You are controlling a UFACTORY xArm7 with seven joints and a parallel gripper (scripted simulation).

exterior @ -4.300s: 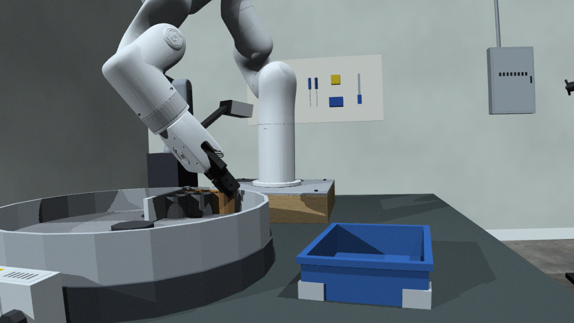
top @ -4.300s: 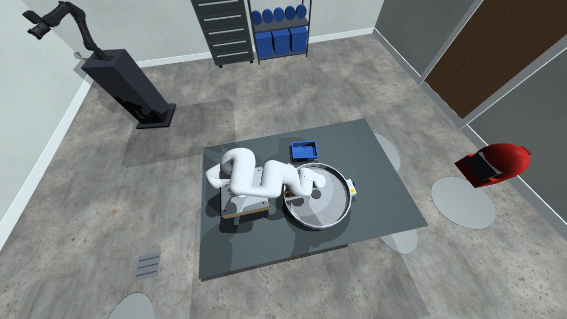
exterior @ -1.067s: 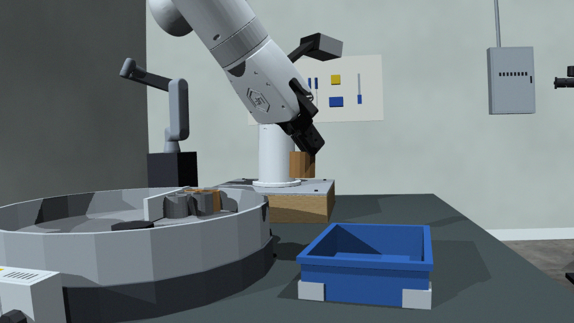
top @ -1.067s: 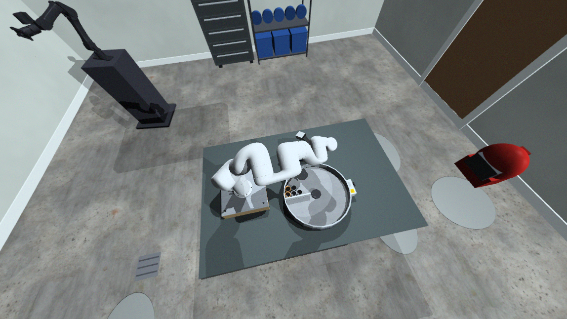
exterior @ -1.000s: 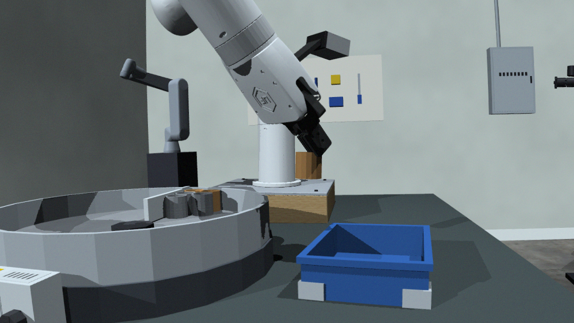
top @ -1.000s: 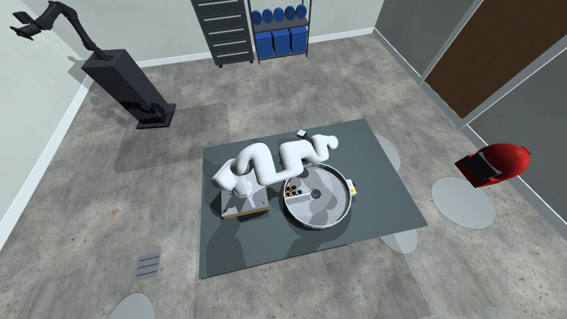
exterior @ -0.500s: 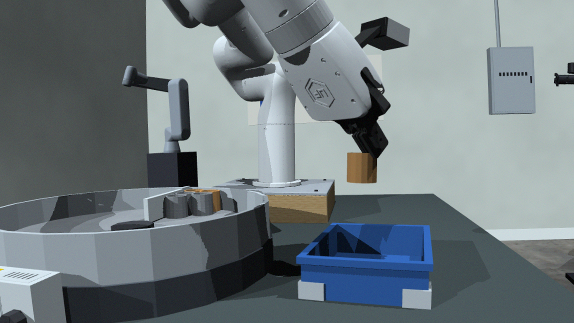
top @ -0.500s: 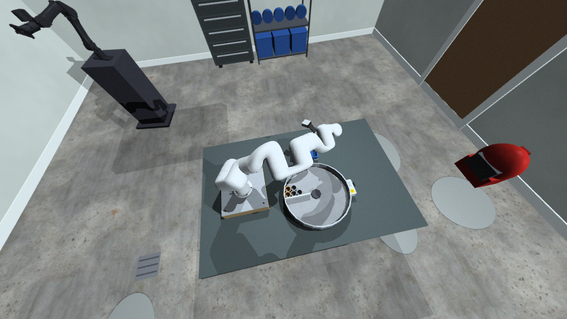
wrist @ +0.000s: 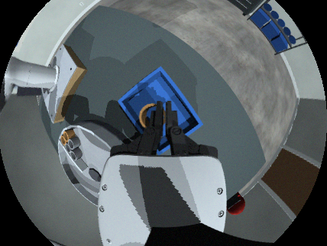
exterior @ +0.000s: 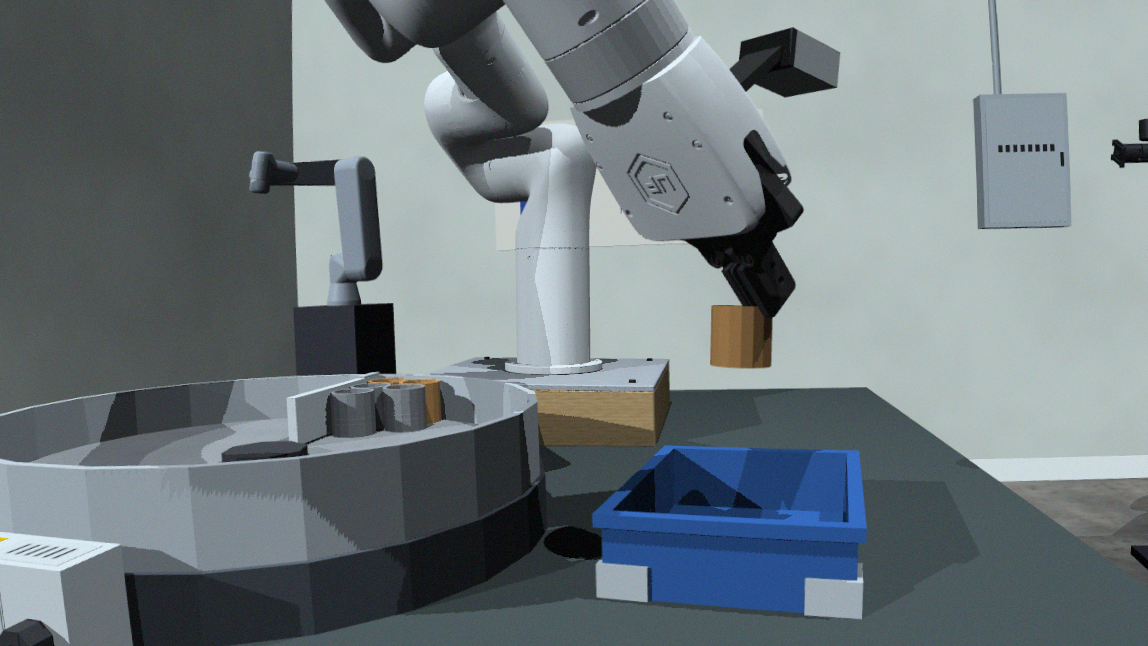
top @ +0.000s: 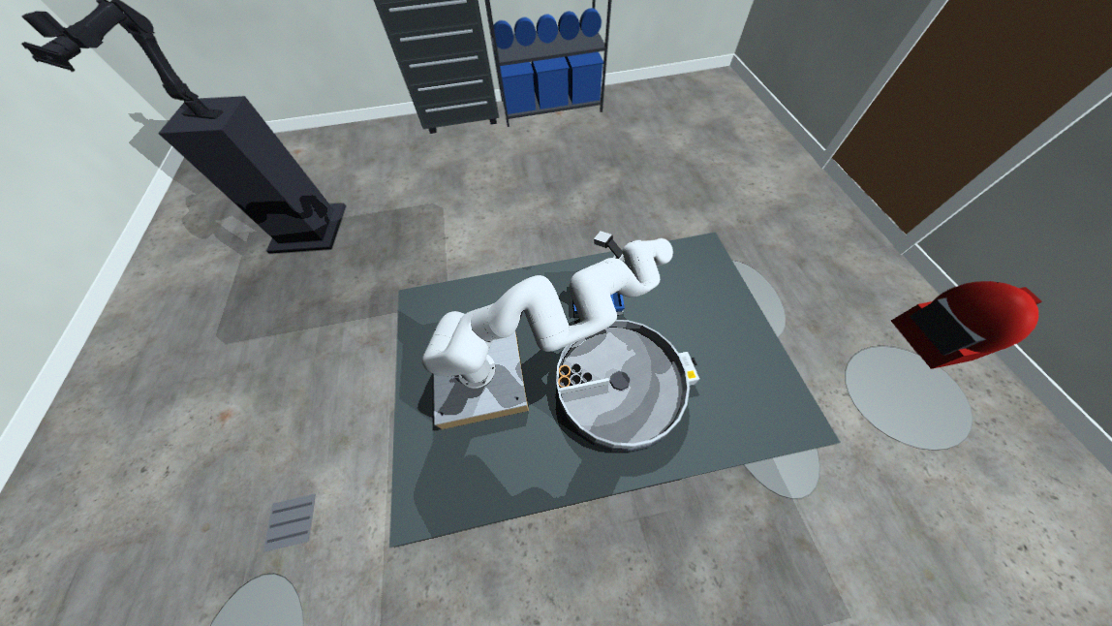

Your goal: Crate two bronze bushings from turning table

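Right now my hand is 10 mm past the blue crate, 10 mm to the left of it and 160 mm above it. The rest, counted from my hand: round grey turning table 20 mm ahead, 370 mm to the right, 130 mm below.
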